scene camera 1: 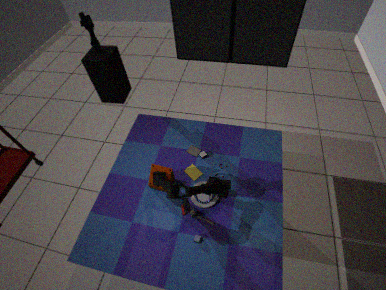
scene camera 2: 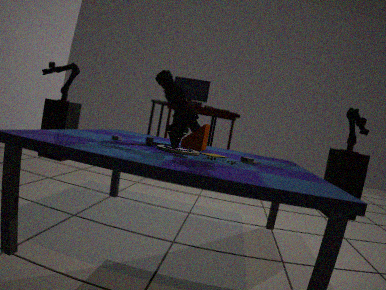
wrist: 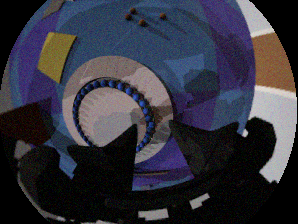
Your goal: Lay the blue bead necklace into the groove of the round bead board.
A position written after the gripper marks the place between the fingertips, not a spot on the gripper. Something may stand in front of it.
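The scene shows the gripper (wrist: 153, 124) together with a round bead board (wrist: 105, 113) and a yellow block (wrist: 54, 56).
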